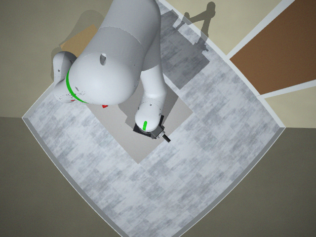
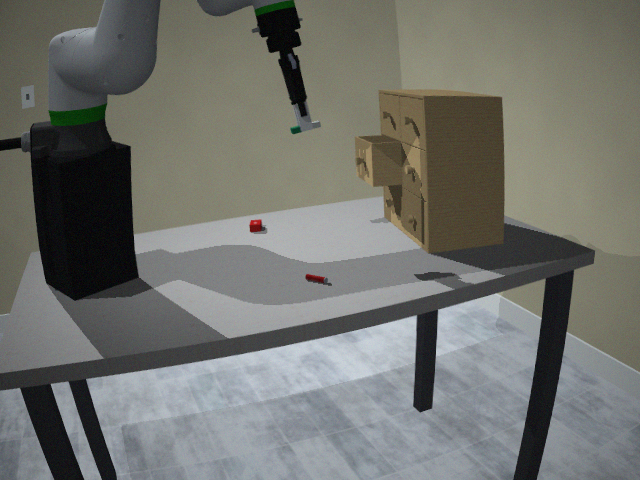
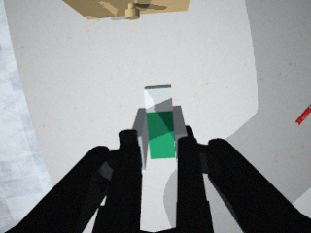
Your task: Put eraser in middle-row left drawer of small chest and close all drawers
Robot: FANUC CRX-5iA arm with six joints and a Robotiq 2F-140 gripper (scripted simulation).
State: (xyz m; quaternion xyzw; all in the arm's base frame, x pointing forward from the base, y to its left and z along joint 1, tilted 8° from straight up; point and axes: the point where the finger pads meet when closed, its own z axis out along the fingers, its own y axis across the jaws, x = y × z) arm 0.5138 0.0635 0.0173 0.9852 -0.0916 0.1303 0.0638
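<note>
The eraser lies 3 cm below my hand and 1 cm ahead of it. Round my hand: small red cube 27 cm below, 15 cm to the left, 8 cm behind; then thin red pen-like object 28 cm below, 27 cm to the right, 10 cm behind.
</note>
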